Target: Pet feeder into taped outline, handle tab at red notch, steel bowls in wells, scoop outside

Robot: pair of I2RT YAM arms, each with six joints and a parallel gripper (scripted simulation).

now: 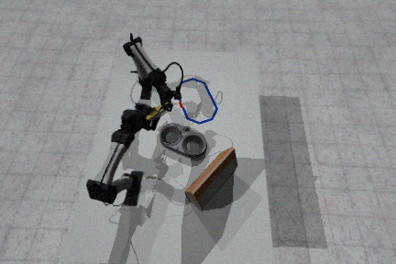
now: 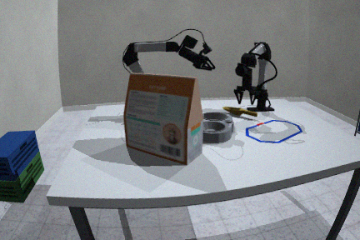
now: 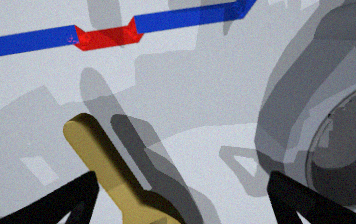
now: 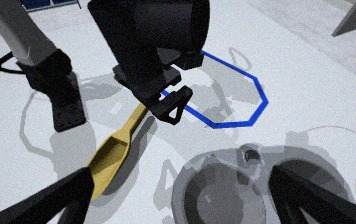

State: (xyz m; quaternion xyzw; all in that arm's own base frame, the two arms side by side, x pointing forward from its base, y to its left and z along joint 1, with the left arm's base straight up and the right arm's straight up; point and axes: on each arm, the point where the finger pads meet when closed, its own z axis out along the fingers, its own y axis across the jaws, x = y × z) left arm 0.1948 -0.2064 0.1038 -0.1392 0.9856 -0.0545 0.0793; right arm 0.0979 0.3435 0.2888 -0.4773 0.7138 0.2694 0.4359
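Observation:
My left hand is 21 cm to the left of the grey pet feeder, 10 cm short of it and 9 cm above it. The rest, counted from my left hand: yellow scoop: 11 cm behind, 8 cm below, 1 cm to the right; blue taped outline: 18 cm ahead, 11 cm to the left, 10 cm below; food bag: 49 cm to the right, 27 cm ahead, 4 cm above.

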